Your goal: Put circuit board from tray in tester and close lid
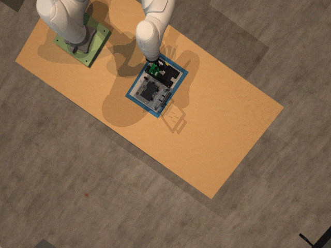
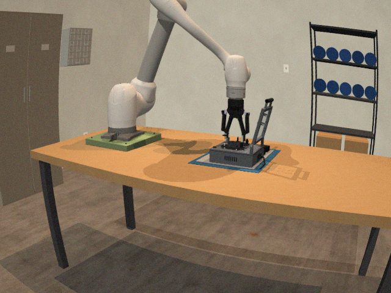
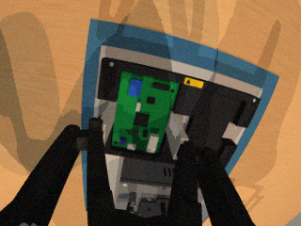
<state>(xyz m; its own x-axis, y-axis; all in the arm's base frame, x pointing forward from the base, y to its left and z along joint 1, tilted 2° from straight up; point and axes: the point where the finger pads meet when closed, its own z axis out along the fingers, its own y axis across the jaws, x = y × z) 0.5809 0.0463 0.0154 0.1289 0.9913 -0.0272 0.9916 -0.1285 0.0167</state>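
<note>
Now: hand 2 cm above the green circuit board. Also, from my hand: lid: 16 cm ahead, 19 cm to the right, 14 cm above; latch hook: 2 cm behind, 11 cm to the right, 5 cm above; grey tester: 7 cm ahead, 14 cm to the right, 7 cm above.
</note>
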